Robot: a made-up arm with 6 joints. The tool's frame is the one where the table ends. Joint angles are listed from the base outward.
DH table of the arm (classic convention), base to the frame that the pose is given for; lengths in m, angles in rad. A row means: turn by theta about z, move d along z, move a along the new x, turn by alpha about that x. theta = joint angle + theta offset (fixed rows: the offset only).
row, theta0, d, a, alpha
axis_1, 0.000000, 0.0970, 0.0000, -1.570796
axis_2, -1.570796, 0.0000, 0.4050, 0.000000
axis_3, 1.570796, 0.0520, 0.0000, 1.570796
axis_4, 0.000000, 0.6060, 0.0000, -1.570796
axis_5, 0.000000, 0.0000, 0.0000, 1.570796
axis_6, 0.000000, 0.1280, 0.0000, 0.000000
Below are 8 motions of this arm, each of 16 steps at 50 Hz.
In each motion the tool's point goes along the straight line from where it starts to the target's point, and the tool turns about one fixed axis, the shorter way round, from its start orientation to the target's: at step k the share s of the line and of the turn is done. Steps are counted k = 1, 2, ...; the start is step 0. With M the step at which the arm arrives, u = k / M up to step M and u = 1 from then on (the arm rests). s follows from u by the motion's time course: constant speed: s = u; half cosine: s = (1 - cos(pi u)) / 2; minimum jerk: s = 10 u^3 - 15 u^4 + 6 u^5.
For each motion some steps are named. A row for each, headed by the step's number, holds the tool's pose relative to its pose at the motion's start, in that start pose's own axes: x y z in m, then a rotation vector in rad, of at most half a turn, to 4 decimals.
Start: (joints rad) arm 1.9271 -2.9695 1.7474 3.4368 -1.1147 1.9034
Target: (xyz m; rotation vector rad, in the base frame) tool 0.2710 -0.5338 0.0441 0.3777 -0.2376 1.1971
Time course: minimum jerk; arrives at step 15
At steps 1, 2, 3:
1: 0.0004 0.0000 -0.0001 0.0008 -0.0002 0.0010
2: 0.0031 -0.0002 -0.0006 0.0058 -0.0012 0.0070
3: 0.0094 -0.0007 -0.0018 0.0174 -0.0036 0.0210

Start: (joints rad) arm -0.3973 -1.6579 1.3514 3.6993 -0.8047 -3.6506
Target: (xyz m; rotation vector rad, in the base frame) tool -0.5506 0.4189 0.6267 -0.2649 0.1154 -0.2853
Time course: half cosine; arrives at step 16
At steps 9, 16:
9: -0.0501 0.0727 -0.0740 0.0629 -0.2086 0.0474
16: -0.0838 0.1216 -0.1238 0.1053 -0.3491 0.0793

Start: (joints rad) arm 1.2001 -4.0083 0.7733 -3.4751 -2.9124 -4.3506
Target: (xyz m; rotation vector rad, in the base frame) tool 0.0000 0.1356 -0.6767 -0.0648 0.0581 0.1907
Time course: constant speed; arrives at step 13
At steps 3, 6, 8, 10, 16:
3: -0.0308 -0.0342 0.0074 -0.0807 0.0436 -0.0328
6: -0.0616 -0.0685 0.0148 -0.1613 0.0873 -0.0656
8: -0.0821 -0.0913 0.0198 -0.2151 0.1164 -0.0875
10: -0.1027 -0.1141 0.0247 -0.2689 0.1455 -0.1094
16: -0.1335 -0.1484 0.0322 -0.3496 0.1891 -0.1422

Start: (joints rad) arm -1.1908 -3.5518 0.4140 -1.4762 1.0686 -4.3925
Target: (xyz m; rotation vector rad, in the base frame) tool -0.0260 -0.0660 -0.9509 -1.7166 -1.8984 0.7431
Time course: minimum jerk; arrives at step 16
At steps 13, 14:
13: 0.0906 -0.0209 0.0027 -0.2923 0.1743 -0.1822
14: 0.0937 -0.0217 0.0028 -0.3024 0.1803 -0.1884

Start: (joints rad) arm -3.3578 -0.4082 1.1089 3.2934 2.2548 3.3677
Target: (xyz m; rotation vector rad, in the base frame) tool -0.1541 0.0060 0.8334 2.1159 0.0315 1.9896
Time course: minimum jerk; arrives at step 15
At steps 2, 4, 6, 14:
2: -0.0019 -0.0001 -0.0009 -0.0011 -0.0011 -0.0060
4: -0.0123 -0.0003 -0.0059 -0.0069 -0.0073 -0.0383
6: -0.0319 -0.0008 -0.0154 -0.0181 -0.0189 -0.0997
14: -0.1003 -0.0026 -0.0484 -0.0569 -0.0595 -0.3134

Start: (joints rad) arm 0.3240 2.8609 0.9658 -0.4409 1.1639 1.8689
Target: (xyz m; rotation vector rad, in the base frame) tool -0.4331 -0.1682 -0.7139 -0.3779 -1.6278 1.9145
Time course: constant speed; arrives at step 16
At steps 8, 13, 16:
8: 0.0050 -0.0007 0.0418 0.0034 -0.1053 -0.0662
13: 0.0082 -0.0011 0.0679 0.0054 -0.1712 -0.1076
16: 0.0101 -0.0014 0.0836 0.0067 -0.2107 -0.1324

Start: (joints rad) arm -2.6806 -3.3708 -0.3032 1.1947 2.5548 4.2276
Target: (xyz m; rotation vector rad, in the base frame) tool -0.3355 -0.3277 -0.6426 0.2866 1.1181 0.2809
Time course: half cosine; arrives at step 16
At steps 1, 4, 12, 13, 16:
1: -0.0015 -0.0004 0.0000 -0.0002 0.0026 0.0004
4: -0.0228 -0.0054 0.0000 -0.0035 0.0402 0.0068
12: -0.1326 -0.0317 0.0003 -0.0203 0.2342 0.0394
13: -0.1423 -0.0340 0.0003 -0.0218 0.2513 0.0423
16: -0.1554 -0.0371 0.0003 -0.0238 0.2744 0.0462

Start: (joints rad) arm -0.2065 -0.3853 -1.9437 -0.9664 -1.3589 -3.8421
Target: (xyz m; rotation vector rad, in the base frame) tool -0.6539 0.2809 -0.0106 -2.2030 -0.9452 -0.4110
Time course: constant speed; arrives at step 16
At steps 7, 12, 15, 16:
7: -0.0158 -0.0537 -0.0194 0.1075 -0.1451 0.1493
12: -0.0272 -0.0921 -0.0333 0.1843 -0.2488 0.2560
15: -0.0339 -0.1152 -0.0416 0.2304 -0.3110 0.3200
16: -0.0362 -0.1228 -0.0444 0.2457 -0.3317 0.3414

